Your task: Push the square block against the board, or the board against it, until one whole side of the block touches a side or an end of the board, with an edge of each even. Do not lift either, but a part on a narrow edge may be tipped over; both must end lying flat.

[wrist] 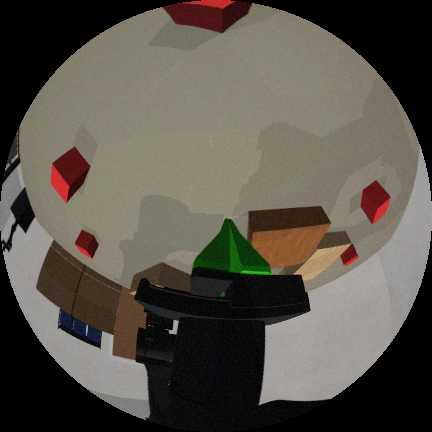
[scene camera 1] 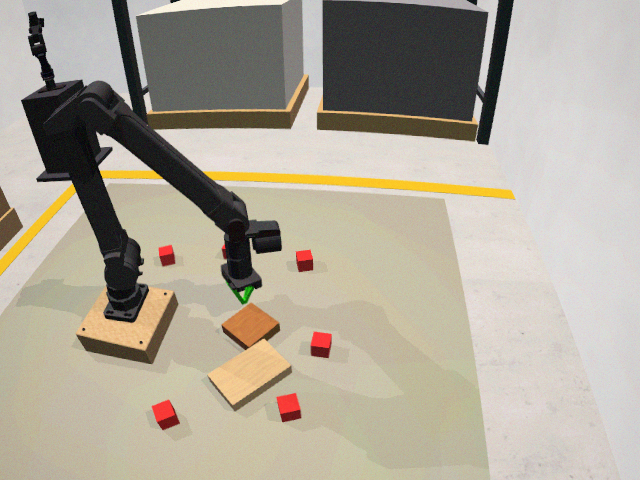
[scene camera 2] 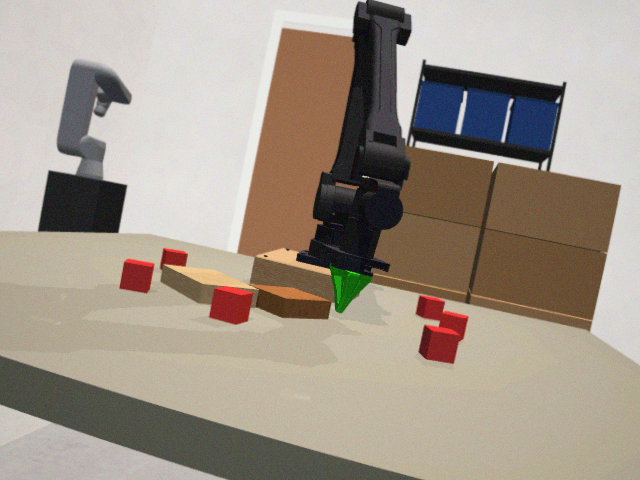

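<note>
The orange-brown square block lies flat. The pale wooden board lies flat in front of it in scene camera 1. The block's near right side runs about parallel to the board's long side, touching or very close over part of its length. The block sticks out past the board's corner, so their edges are uneven. My green-fingered gripper is shut and empty, pointing down, its tips low beside the block's far corner. Contact there cannot be told.
Red cubes stand right of the block and near the board. More red cubes stand farther back, one partly hidden behind the gripper. The arm's wooden base is at the left.
</note>
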